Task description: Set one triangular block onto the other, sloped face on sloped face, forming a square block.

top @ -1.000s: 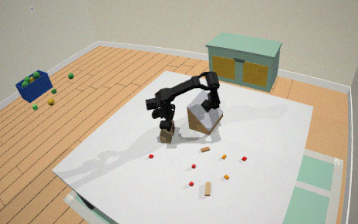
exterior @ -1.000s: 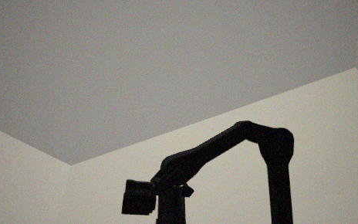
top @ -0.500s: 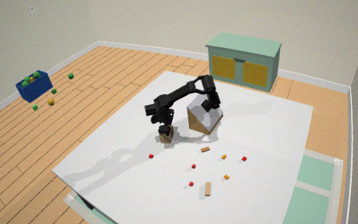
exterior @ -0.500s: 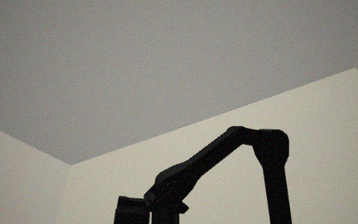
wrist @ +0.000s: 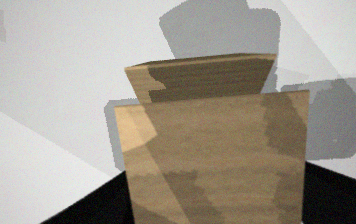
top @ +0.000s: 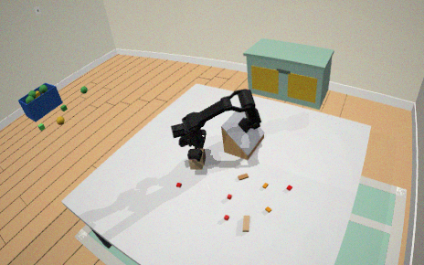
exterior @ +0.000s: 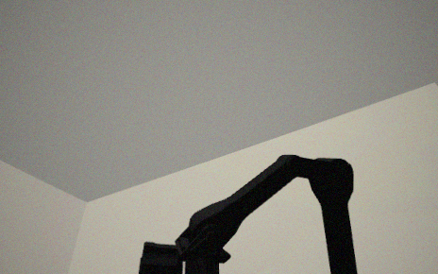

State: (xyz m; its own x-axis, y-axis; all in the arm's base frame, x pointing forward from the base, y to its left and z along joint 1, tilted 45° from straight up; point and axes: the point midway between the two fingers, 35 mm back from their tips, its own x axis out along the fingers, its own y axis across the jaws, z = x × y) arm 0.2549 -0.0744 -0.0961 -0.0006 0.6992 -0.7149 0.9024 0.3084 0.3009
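The wooden triangular block lies 1 cm to the left of my gripper tip and 1 cm above it.
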